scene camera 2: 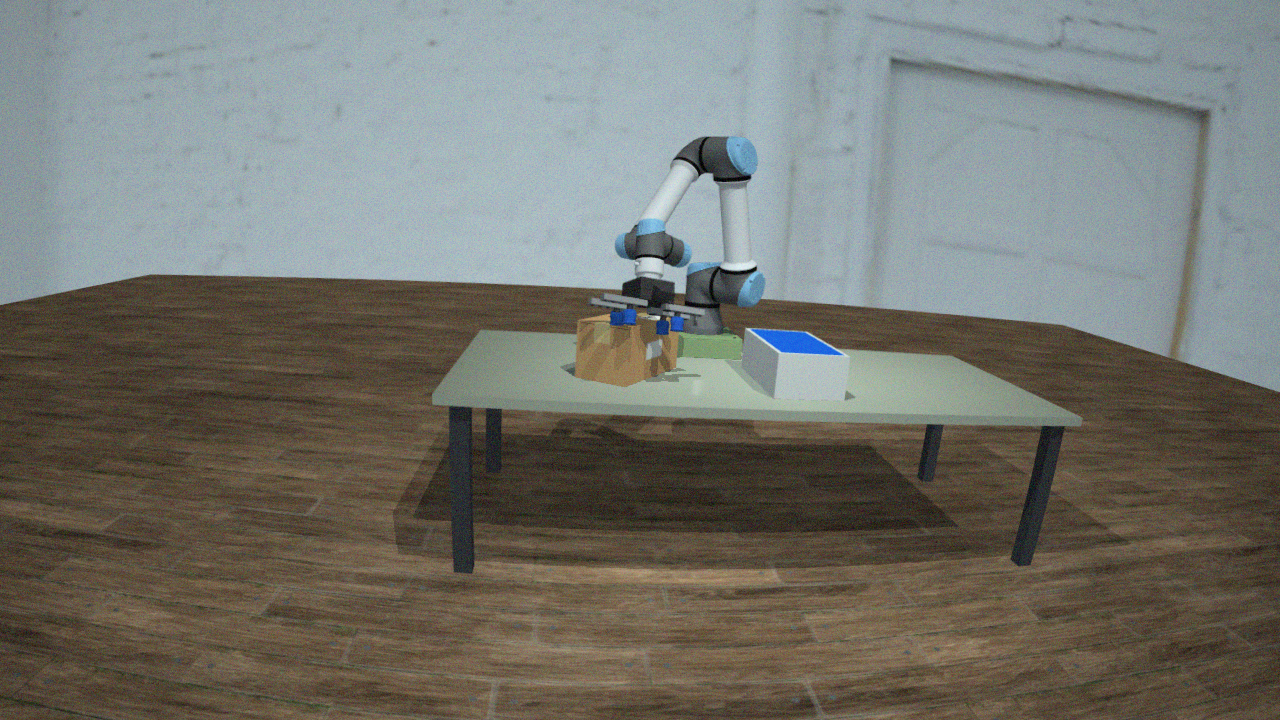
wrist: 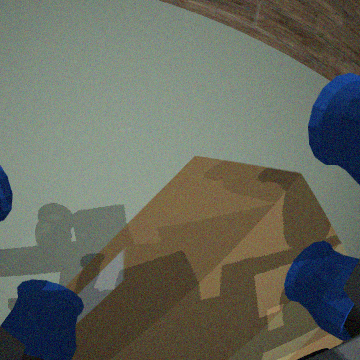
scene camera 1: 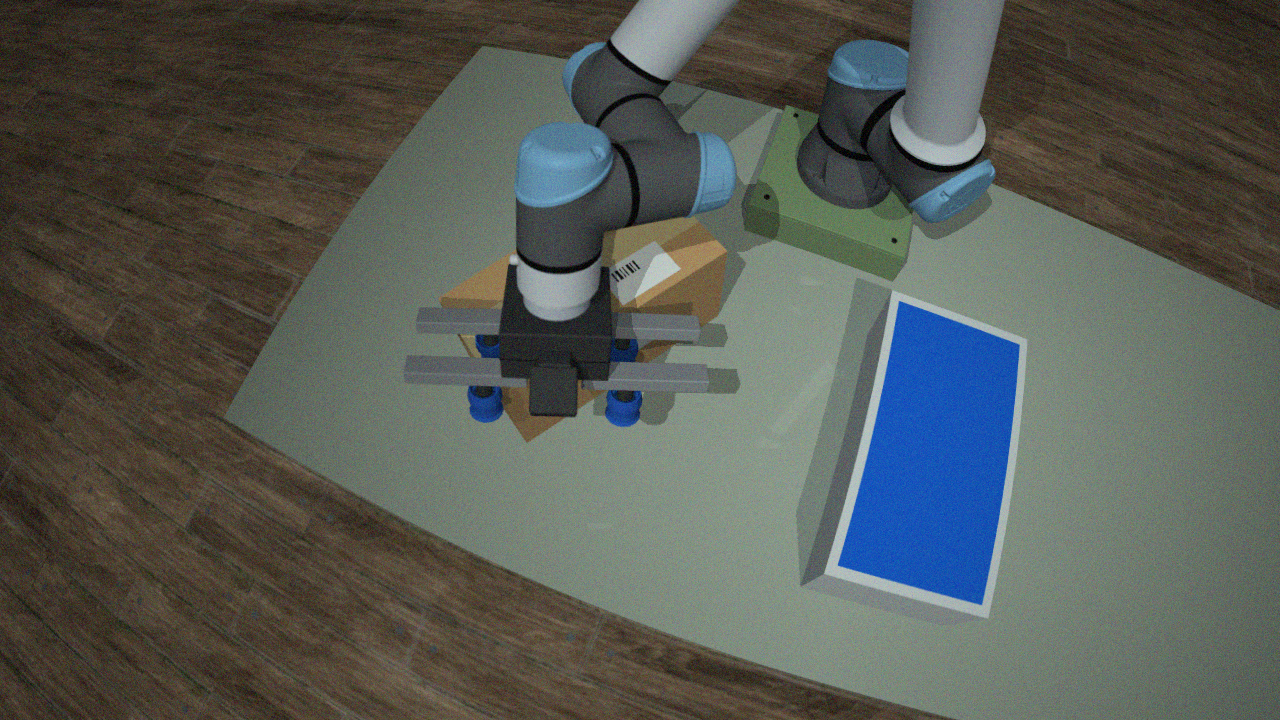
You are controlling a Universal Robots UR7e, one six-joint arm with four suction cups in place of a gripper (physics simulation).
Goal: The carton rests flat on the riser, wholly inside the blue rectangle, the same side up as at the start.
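Frame: origin at the arm's base, x up, y right, z ahead, level; centimetres.
Where they show: hand at its tool point: (scene camera 2: 646,328) (wrist: 172,233); arm's base at its link origin: (scene camera 2: 700,331) (scene camera 1: 844,171).
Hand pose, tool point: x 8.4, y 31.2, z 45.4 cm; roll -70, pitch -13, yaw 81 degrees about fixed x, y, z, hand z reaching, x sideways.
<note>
Things, the pixels of their top centre, and the offset from my tool point. Level surfaces: height alone.
- brown carton at its top centre: (scene camera 1: 580,272) (scene camera 2: 631,317) dy +0.6, dx +0.5, dz -13.8 cm
- grey riser at its top centre: (scene camera 1: 943,444) (scene camera 2: 794,341) dy -43.8, dx -2.8, dz -1.9 cm
- blue rectangle at its top centre: (scene camera 1: 943,444) (scene camera 2: 794,341) dy -43.8, dx -2.8, dz -1.9 cm
- pale green table at its surface level: dx -14.8 cm
The brown carton (scene camera 1: 689,269) (scene camera 2: 617,353) (wrist: 214,214) stands on the table, left of the riser, with a white label on top. My suction gripper (scene camera 1: 553,376) (scene camera 2: 642,315) (wrist: 178,232) sits on the carton's top near its front corner. The two rear blue cups are on the cardboard, and the two front cups hang past the corner. The carton's base rests on the table. The grey riser (scene camera 1: 836,447) (scene camera 2: 792,376) with the blue rectangle (scene camera 1: 930,447) (scene camera 2: 795,342) on top stands to the right and has nothing on it.
The pale green table (scene camera 1: 626,537) (scene camera 2: 939,393) stands on a wooden floor. The arm's green base block (scene camera 1: 832,227) (scene camera 2: 706,346) is at the back, between carton and riser. The arm's elbow hangs over the carton's rear.
</note>
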